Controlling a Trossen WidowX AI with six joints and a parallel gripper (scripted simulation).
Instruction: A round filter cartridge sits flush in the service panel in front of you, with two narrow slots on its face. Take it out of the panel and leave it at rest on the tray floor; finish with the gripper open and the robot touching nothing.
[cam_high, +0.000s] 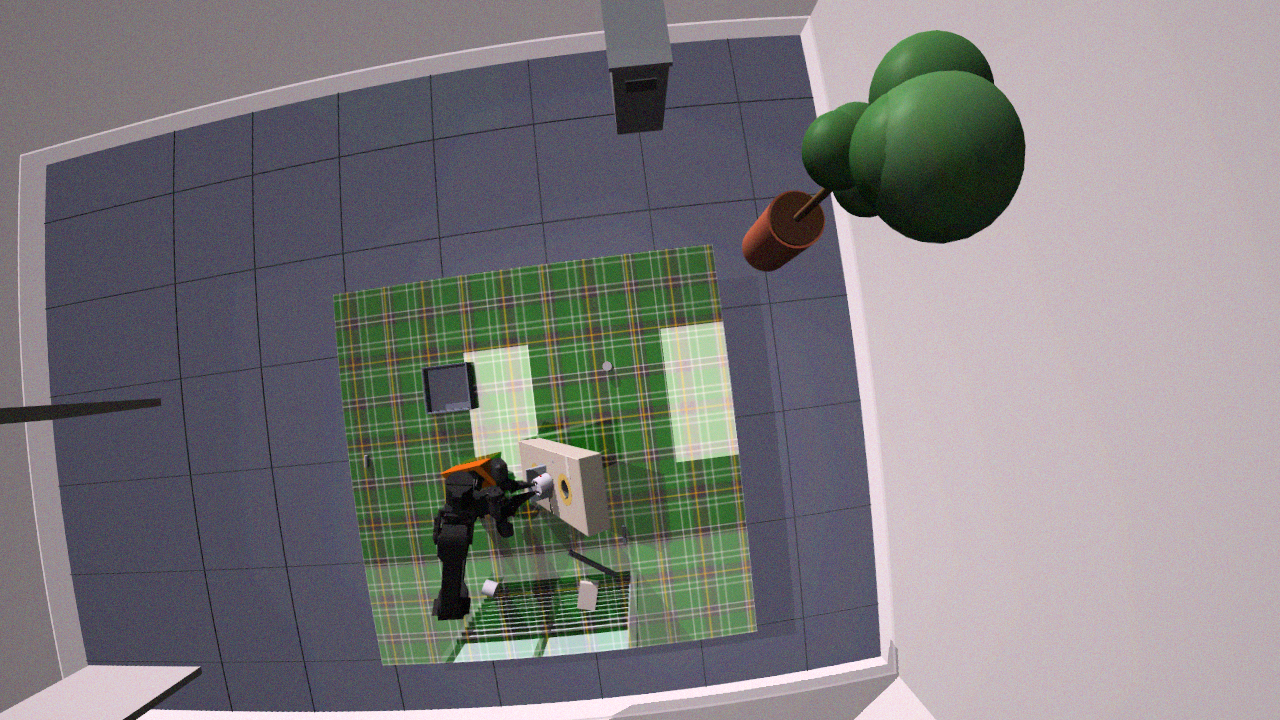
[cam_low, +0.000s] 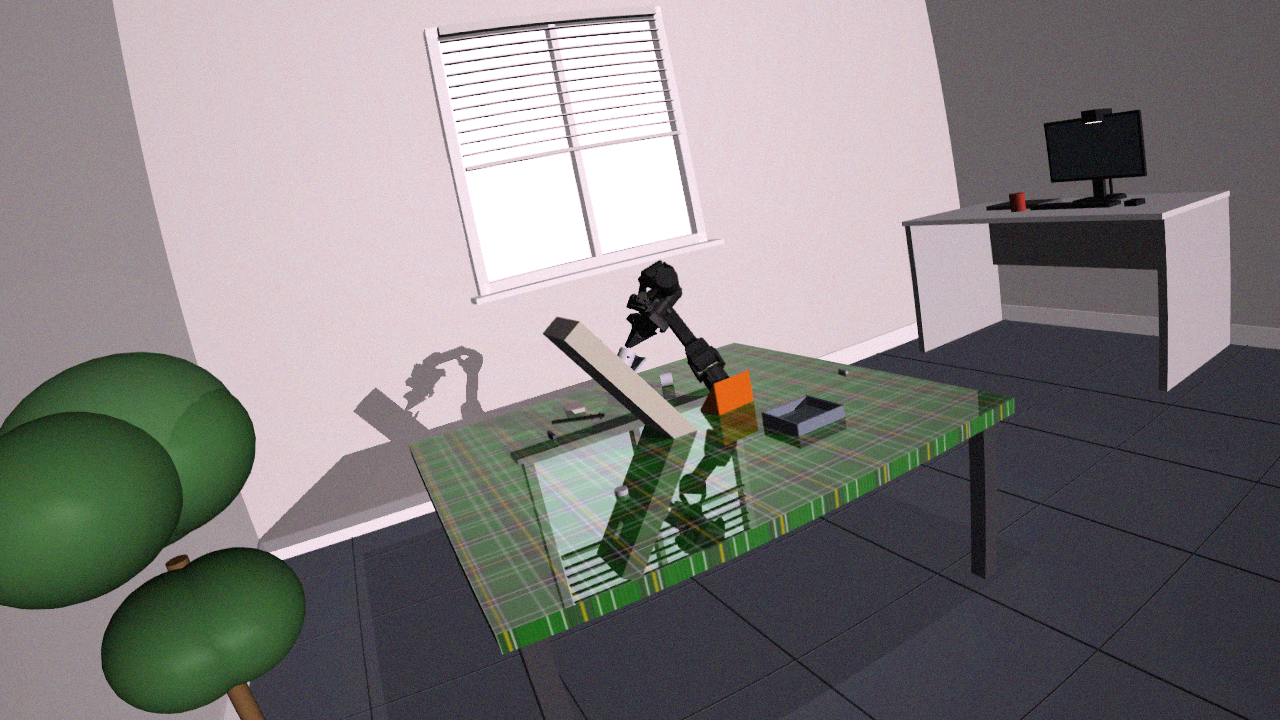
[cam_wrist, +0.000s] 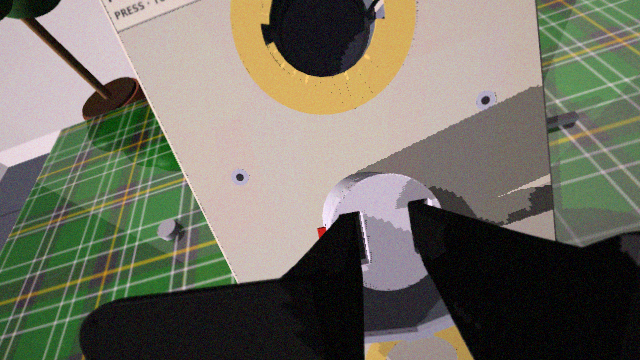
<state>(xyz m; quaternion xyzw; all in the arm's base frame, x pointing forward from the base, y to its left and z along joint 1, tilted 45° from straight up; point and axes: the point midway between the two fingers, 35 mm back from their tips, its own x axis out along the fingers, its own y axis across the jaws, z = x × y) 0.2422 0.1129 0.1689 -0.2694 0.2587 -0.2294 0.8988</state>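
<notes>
Right now my gripper tip is 20 mm above the round filter cartridge and 10 mm short of it. The rest, counted from my gripper tip: grey tray (340 mm to the left, 260 mm behind, 240 mm below).
</notes>
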